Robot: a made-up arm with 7 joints.
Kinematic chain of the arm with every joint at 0, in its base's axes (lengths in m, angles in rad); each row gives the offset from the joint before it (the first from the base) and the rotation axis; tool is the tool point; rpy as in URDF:
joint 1: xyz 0 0 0 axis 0.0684 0.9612 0.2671
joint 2: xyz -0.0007 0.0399 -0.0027 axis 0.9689 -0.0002 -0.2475
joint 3: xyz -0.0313 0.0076 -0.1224 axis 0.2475 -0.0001 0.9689
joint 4: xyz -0.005 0 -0.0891 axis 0.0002 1 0
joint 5: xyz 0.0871 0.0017 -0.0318 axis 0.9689 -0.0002 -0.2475
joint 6: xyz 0.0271 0 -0.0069 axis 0.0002 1 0
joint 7: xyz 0.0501 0 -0.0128 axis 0.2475 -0.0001 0.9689
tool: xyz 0 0 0 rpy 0 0.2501 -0.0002
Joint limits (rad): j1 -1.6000..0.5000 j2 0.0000..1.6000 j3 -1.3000..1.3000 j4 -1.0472..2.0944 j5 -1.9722..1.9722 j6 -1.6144..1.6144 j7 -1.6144..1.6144
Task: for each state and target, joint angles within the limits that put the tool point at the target. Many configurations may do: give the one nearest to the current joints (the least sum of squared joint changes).
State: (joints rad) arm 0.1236 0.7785 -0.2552 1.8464 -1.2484 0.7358 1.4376
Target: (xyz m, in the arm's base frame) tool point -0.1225 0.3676 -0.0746
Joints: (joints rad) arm 0.1281 1.2464 -0.3485 1.9906 -1.2081 0.7664 1.4376
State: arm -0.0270 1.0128 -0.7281 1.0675 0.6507 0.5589 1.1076
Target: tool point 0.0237 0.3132 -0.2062
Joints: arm 0.2044 1.2602 -0.7466 0.4104 0.7434 0.6037 1.1076
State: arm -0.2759 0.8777 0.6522 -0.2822 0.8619 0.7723 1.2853
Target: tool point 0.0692 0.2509 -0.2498
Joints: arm -0.0216 0.3781 0.5464 0.2452 0.7522 0.7986 1.2853
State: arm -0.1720 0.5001 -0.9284 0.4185 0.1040 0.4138 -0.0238
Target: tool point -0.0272 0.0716 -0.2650
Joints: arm 0.2024 0.7860 -1.0668 -0.2372 0.0994 0.2433 -0.0238
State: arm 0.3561 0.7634 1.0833 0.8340 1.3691 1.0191 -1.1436
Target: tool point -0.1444 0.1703 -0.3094
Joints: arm 0.1715 0.1032 1.0384 1.0161 1.3052 1.0306 -1.1436
